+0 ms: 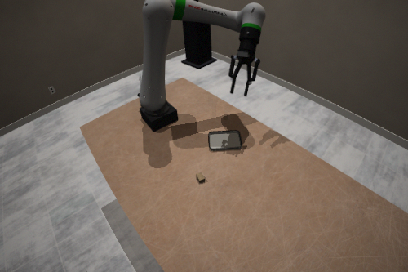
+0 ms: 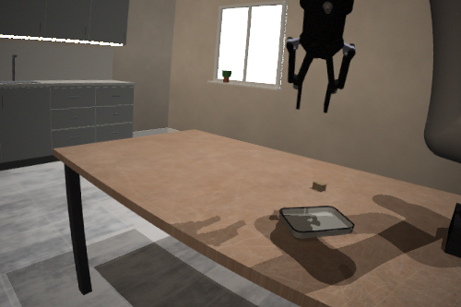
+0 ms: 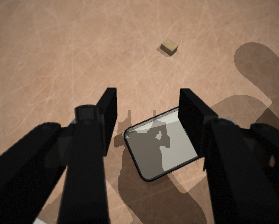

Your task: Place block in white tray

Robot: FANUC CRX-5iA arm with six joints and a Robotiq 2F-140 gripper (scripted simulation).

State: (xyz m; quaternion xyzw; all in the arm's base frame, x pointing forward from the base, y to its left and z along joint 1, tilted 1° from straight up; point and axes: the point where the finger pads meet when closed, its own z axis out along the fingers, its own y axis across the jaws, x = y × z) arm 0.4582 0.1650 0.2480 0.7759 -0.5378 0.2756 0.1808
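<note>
The wooden block is 4 cm ahead of my hand, 31 cm to the right of it and 31 cm below it. From my hand the other things lie so: white tray 4 cm behind, 5 cm to the right, 31 cm below.
</note>
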